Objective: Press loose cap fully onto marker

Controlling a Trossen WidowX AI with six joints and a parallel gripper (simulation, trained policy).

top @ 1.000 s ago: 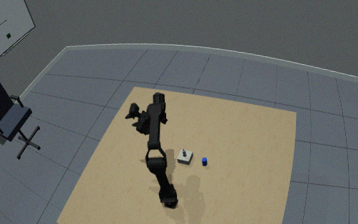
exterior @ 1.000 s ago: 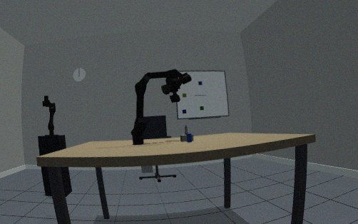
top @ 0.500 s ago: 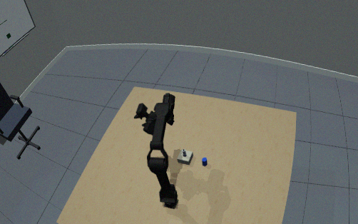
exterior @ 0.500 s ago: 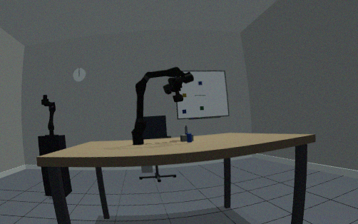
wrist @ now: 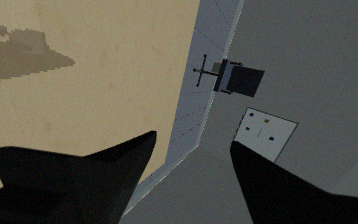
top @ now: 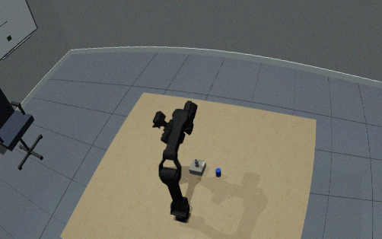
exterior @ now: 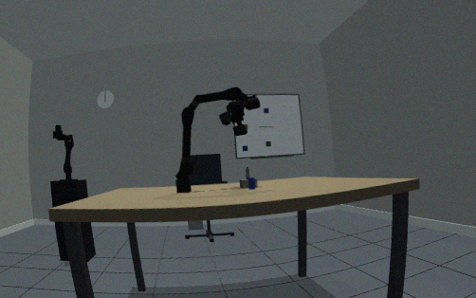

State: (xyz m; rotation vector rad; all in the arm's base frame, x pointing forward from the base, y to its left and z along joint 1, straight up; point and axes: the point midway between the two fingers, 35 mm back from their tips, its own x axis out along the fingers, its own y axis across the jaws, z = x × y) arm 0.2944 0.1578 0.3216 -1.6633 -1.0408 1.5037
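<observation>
My gripper tip is now 28 cm to the left of the blue cap, 28 cm above it and 1 cm short of it. Also, from my gripper tip: pale holder block (29 cm below, 16 cm to the right, 2 cm ahead).
</observation>
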